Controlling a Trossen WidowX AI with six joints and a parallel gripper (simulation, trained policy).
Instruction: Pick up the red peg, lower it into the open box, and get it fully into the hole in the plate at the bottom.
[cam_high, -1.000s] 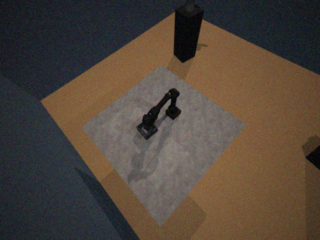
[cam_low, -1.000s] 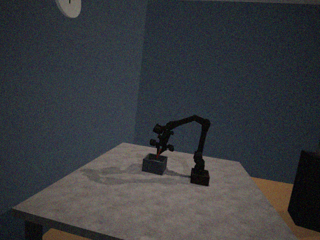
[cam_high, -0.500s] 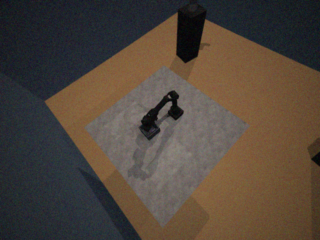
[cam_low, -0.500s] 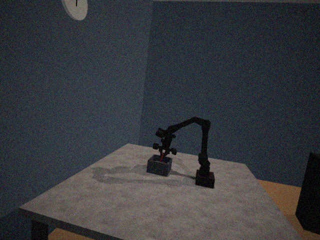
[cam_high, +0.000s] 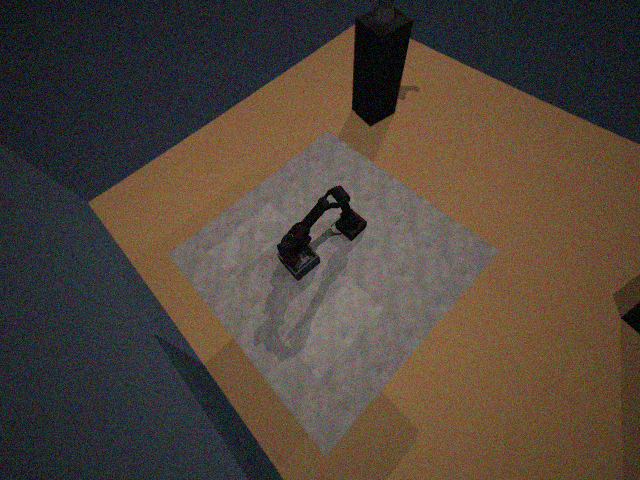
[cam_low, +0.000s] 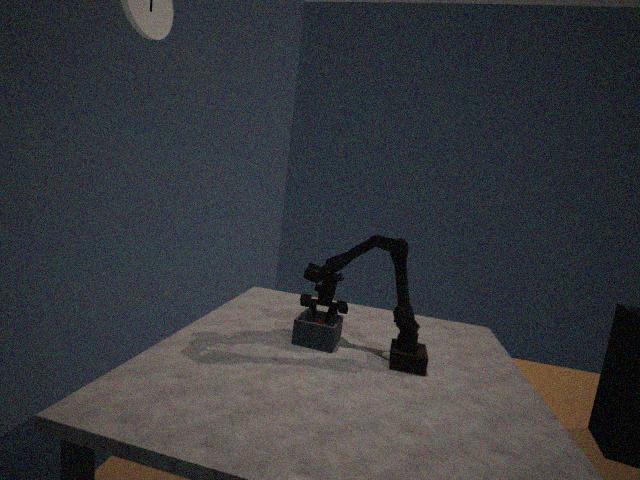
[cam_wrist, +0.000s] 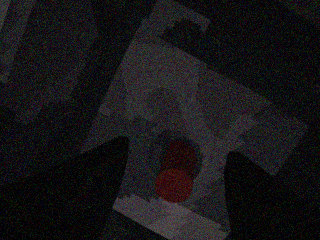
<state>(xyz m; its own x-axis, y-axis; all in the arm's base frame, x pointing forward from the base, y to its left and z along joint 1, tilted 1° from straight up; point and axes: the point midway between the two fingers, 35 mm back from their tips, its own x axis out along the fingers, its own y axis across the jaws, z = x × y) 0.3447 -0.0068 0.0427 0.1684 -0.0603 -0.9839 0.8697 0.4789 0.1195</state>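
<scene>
Now: gripper tip 1 cm to the right of the red peg and 2 cm above it. The rest, counted from my gripper tip: plate 1 cm to the left, 3 cm below; then dark box 1 cm to the left, 5 cm below.
</scene>
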